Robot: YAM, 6 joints.
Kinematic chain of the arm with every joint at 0, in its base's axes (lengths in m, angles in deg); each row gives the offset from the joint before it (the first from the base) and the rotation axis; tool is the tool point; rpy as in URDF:
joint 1: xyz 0 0 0.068 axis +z
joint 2: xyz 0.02 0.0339 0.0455 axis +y
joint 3: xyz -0.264 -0.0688 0 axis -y
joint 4: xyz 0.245 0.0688 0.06 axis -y
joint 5: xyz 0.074 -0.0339 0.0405 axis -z
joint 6: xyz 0.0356 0 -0.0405 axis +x
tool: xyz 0 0 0 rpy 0 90 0
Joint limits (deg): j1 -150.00..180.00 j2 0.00..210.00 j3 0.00..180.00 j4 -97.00..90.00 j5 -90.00..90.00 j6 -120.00..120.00
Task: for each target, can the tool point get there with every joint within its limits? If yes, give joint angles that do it. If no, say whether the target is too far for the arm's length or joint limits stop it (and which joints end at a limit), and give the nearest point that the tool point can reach.
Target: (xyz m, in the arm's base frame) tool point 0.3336 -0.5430 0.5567
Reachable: no: too far | nearest point 0.2766 -0.4502 0.4785 | short by 0.134 m
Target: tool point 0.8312 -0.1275 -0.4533
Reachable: no: too far | nearest point 0.5341 -0.0819 -0.2326 | short by 0.373 m
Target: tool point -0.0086 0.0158 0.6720
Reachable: yes | joints -73.04 64.11 111.49 66.40 5.87 84.83
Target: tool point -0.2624 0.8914 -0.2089
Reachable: no: too far | nearest point -0.1722 0.5850 -0.0957 | short by 0.339 m
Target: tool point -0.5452 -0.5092 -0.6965
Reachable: no: too far | nearest point -0.3381 -0.3158 -0.3103 | short by 0.479 m
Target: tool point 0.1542 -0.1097 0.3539
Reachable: yes | joints -32.56 48.64 52.43 -21.99 15.39 98.89
